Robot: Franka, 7 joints.
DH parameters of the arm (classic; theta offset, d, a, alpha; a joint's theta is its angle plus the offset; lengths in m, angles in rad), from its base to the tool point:
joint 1: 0 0.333 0 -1.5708
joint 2: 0 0 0 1.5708
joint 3: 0 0.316 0.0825 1.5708
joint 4: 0 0 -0.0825 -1.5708
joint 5: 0 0.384 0 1.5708
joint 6: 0 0 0.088 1.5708
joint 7: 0 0.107 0 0
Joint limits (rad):
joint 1: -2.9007..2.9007
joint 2: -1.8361..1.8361
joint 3: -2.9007..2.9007
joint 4: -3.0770..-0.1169
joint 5: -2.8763..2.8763
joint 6: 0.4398..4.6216
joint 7: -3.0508..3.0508
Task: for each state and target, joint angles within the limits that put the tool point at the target. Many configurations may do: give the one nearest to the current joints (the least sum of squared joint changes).
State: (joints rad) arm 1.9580 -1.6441 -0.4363 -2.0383 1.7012 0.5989 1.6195
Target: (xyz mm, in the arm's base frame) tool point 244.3 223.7 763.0
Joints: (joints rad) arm 2.4180 -1.1321 -0.9951 -2.1001 1.7936 0.9588 1.6195
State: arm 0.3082 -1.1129 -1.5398 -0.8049 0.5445 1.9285 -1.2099
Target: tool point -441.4 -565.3 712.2
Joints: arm 0.2919 -1.0789 -1.5170 -0.7718 0.5505 1.9428 -1.2099
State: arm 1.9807 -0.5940 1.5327 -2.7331 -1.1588 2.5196 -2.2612
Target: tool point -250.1 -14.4 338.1
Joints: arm 2.5630 -1.1457 1.4151 -3.0770 -1.0481 1.8948 -2.2612
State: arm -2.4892 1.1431 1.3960 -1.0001 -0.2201 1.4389 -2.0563
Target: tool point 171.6 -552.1 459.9
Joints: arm -2.3461 1.0507 1.5585 -1.4920 -0.1508 1.1774 -2.0563
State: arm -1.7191 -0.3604 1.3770 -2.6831 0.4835 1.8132 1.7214
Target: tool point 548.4 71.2 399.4
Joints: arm -1.6105 -0.4333 1.6225 -2.0782 0.5490 2.0528 1.7214
